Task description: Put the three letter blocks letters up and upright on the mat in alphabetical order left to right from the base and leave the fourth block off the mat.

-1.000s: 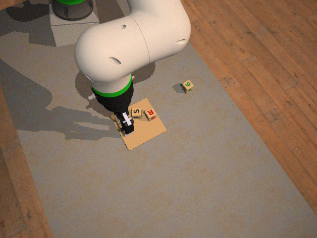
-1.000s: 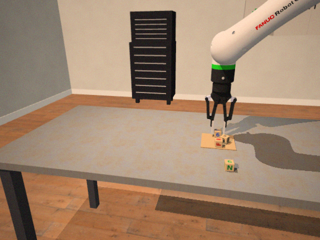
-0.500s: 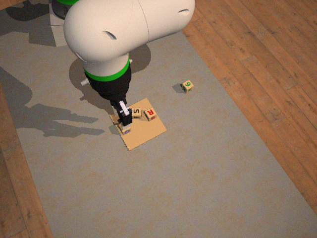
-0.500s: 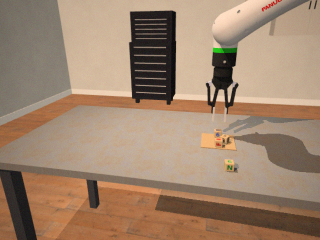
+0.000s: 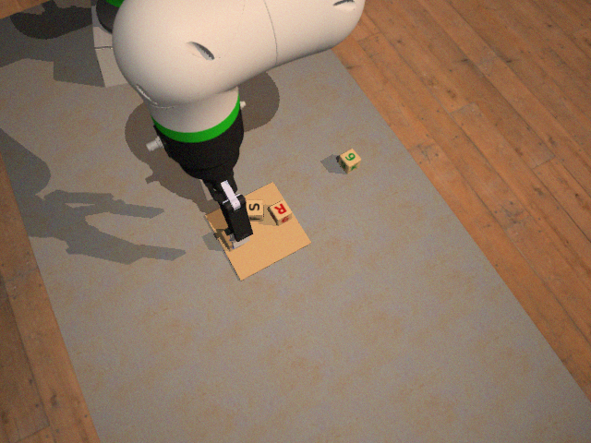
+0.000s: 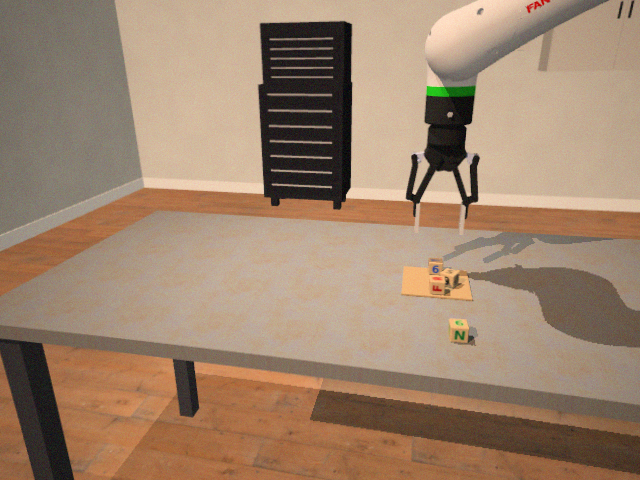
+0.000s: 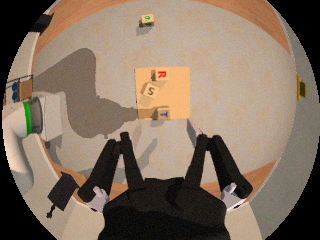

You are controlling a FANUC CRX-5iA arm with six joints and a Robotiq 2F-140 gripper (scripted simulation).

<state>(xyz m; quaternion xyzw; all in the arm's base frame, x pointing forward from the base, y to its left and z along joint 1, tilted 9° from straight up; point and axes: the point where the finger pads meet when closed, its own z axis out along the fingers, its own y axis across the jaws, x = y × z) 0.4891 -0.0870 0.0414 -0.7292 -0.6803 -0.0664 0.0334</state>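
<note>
My hand is 20 mm past the S block, 60 mm to the right of it and 110 mm above it. The rest, counted from my hand: tan mat: 50 mm to the left, 130 mm below; green-marked block: 10 mm behind, 260 mm to the left, 110 mm below.
</note>
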